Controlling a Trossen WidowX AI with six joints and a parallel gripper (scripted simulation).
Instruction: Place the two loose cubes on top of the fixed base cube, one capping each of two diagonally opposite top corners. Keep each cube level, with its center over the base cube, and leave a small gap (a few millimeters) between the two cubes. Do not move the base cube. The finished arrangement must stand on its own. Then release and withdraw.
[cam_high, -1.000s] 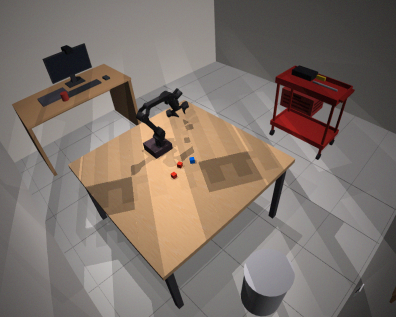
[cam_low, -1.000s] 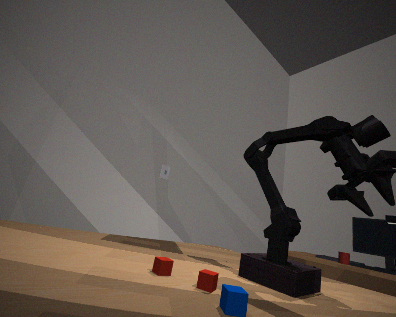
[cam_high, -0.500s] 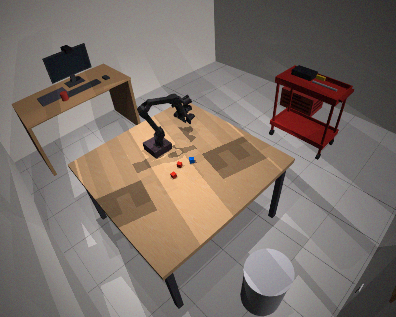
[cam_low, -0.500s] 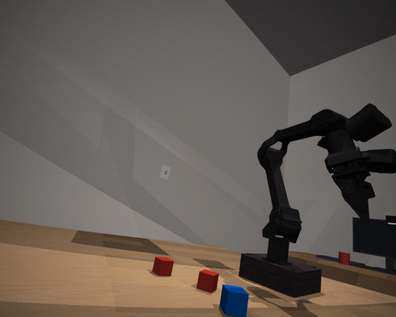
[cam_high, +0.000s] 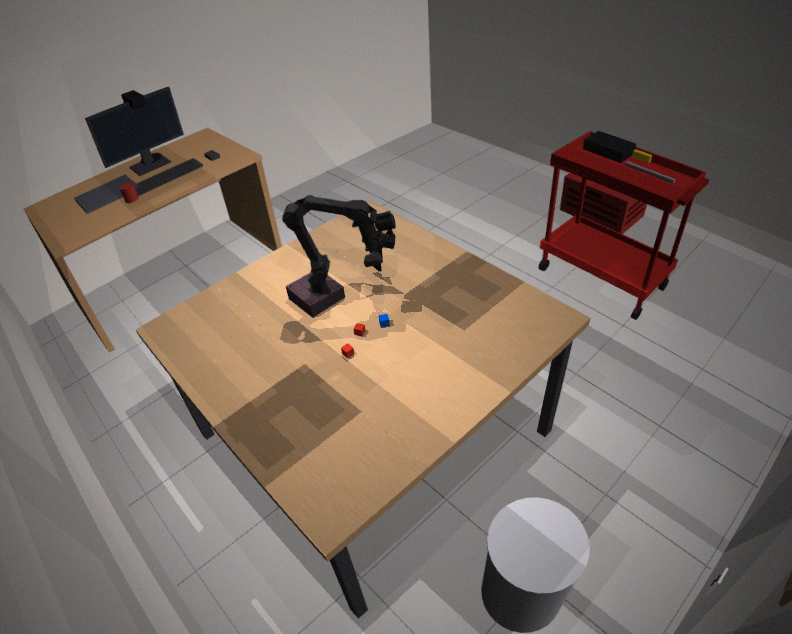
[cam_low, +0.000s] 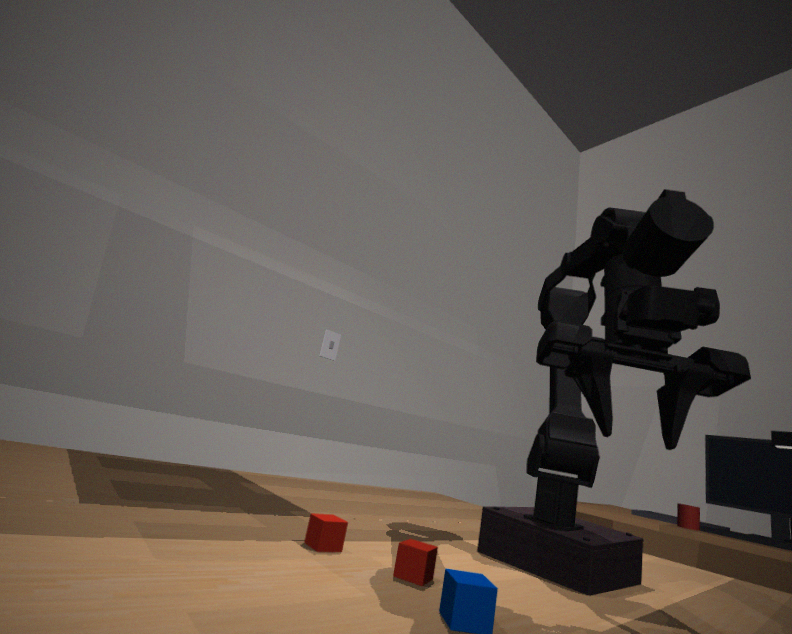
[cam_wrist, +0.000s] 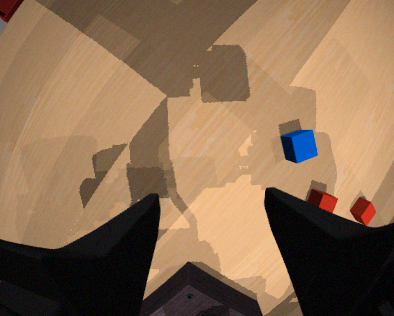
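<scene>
My gripper tip is now 9 cm short of the blue cube, 10 cm to the left of it and 15 cm above it.
</scene>
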